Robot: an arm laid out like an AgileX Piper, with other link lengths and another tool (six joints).
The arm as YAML. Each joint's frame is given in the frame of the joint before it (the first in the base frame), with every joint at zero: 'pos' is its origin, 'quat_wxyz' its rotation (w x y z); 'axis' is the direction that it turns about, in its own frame. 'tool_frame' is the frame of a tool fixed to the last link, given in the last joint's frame.
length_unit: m
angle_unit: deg
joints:
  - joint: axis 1
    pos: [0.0, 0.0, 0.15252]
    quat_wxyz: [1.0, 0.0, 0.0, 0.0]
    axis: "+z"
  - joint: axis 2
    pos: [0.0, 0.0, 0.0]
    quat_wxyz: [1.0, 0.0, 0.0, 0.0]
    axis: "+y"
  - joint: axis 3
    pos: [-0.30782, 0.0, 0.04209]
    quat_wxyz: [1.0, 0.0, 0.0, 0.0]
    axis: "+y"
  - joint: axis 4
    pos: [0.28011, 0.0, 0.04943]
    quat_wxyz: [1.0, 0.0, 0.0, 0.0]
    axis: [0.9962, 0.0, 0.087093]
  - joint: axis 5
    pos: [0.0, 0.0, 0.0]
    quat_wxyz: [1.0, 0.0, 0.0, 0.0]
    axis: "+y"
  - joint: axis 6
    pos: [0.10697, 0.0, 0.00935]
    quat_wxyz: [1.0, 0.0, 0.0, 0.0]
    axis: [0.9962, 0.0, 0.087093]
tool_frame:
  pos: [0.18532, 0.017, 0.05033]
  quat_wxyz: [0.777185, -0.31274, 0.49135, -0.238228]
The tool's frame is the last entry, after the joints.
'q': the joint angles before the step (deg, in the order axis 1, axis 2, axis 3, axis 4, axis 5, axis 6). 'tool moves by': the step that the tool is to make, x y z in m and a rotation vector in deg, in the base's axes. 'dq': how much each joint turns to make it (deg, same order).
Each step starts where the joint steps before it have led.
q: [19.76, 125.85, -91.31, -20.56, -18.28, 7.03]
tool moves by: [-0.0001, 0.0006, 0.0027, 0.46, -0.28, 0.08]
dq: [0.00, -0.03, 0.00, 0.00, -0.45, 0.27]
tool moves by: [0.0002, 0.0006, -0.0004, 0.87, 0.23, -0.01]
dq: [0.01, 0.20, 0.01, -0.08, -0.42, 0.92]
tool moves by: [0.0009, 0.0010, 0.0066, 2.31, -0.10, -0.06]
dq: [-0.01, 0.13, -0.23, 0.00, -1.08, 2.00]
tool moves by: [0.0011, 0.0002, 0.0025, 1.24, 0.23, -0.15]
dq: [0.01, 0.14, -0.30, 0.01, -0.21, 1.23]
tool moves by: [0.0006, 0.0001, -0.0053, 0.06, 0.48, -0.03]
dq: [0.00, 0.40, 0.00, -0.05, 0.00, 0.26]
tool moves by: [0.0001, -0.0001, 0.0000, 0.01, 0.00, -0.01]
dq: [-0.01, 0.01, -0.01, 0.00, 0.00, 0.01]
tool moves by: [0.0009, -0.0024, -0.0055, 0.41, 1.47, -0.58]
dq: [0.00, 0.01, -0.01, 0.00, 1.19, 1.12]
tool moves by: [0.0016, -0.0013, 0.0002, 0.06, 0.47, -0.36]
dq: [0.00, -0.01, -0.46, -0.01, 0.91, 0.39]
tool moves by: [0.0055, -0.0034, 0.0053, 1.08, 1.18, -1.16]
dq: [0.01, 0.00, -1.72, 0.04, 2.43, 1.84]
